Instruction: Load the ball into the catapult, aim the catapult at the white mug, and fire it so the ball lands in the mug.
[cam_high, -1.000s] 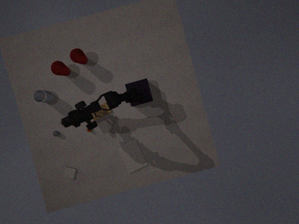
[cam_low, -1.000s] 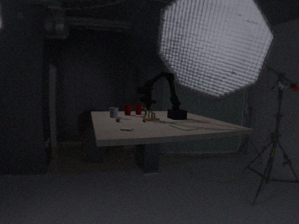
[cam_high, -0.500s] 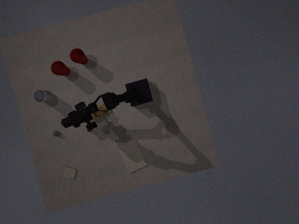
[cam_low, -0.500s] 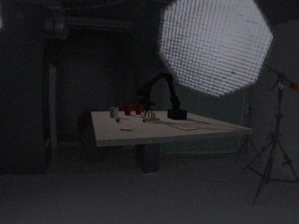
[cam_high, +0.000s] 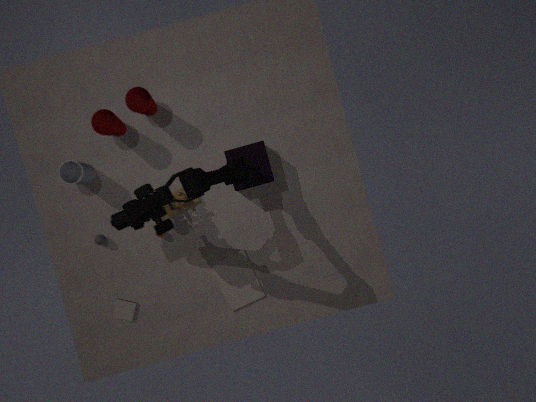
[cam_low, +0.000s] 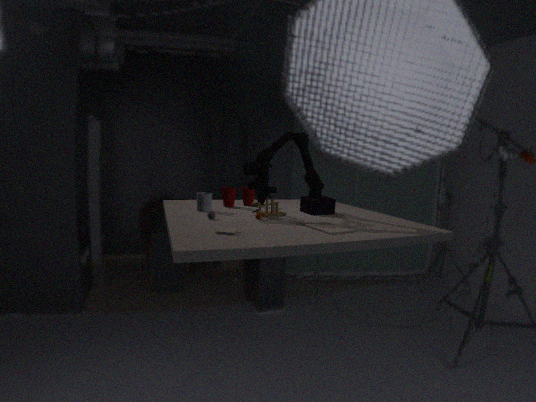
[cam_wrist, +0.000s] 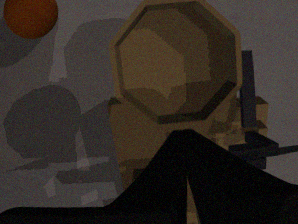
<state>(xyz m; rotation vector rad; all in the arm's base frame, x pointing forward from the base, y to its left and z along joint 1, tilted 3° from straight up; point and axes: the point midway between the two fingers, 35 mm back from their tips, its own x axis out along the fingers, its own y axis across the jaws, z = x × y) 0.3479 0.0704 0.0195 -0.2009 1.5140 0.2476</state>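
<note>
My gripper tip is 3 cm past the wooden catapult, 2 cm to the left of it and 1 cm above it. Round my gripper tip: orange ball: 9 cm to the left, 5 cm below, 4 cm ahead; white mug: 28 cm ahead, 21 cm to the right, 3 cm below; small grey ball: 28 cm ahead, 7 cm to the left, 4 cm below.
</note>
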